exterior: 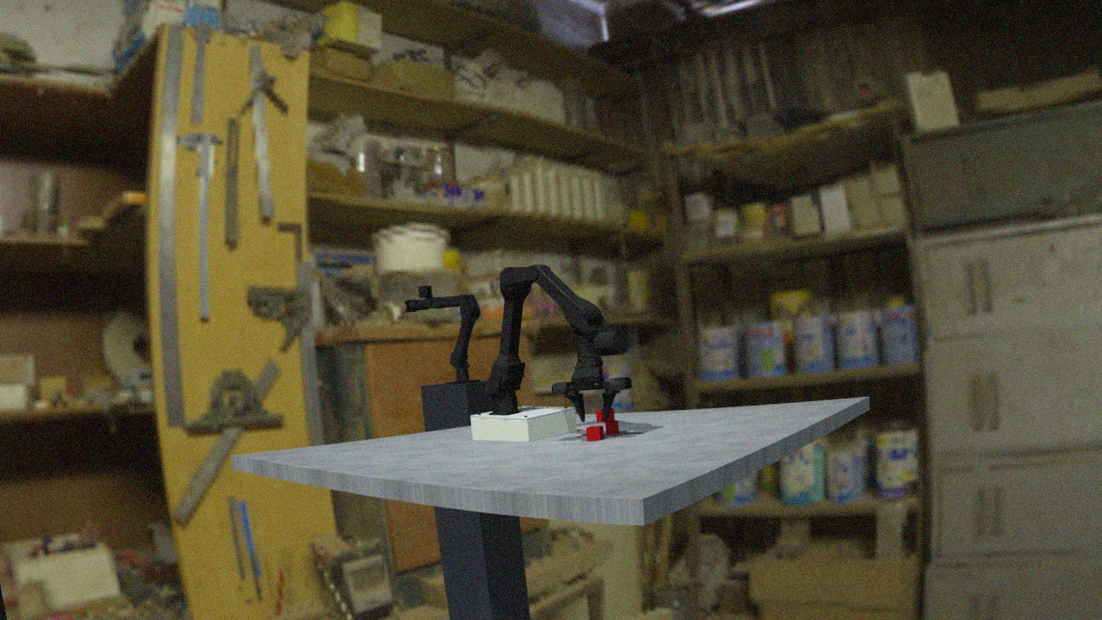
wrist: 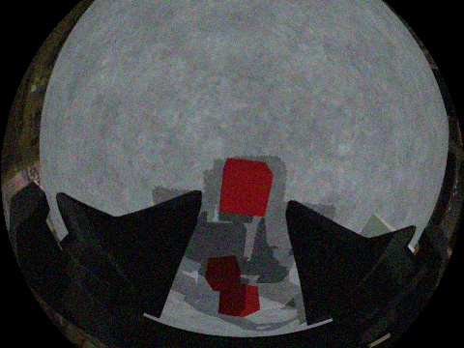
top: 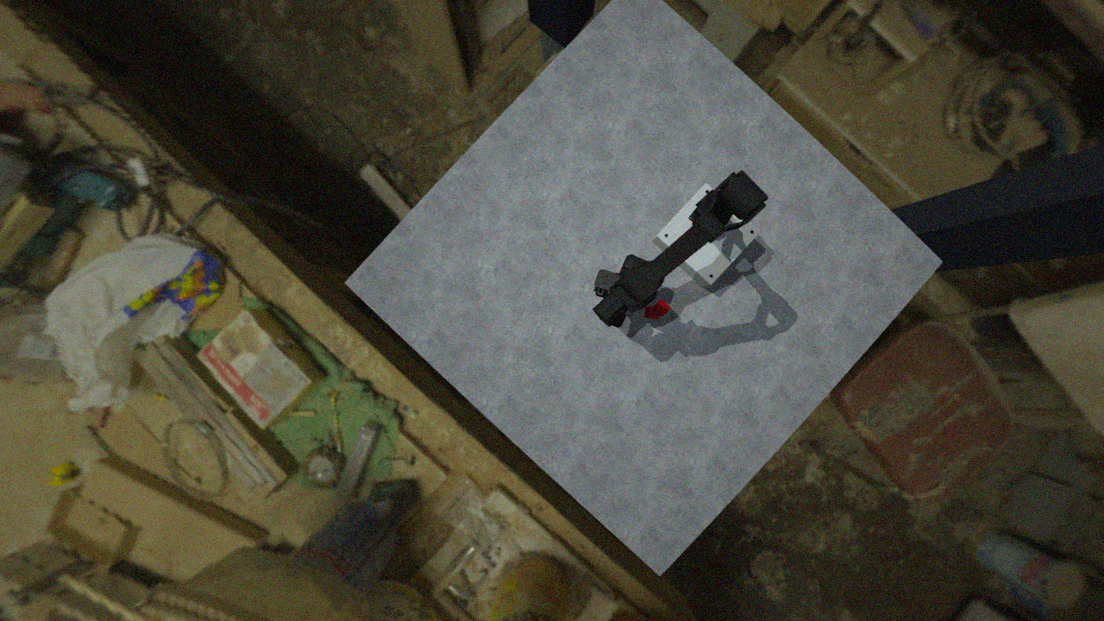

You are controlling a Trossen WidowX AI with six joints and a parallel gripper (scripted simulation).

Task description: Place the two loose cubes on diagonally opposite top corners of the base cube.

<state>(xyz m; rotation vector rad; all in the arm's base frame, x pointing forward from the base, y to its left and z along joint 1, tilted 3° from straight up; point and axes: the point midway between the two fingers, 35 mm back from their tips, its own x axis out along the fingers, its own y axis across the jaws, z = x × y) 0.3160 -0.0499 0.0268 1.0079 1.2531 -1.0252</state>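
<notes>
Now: gripper tip 30 mm above the red cube.
</notes>
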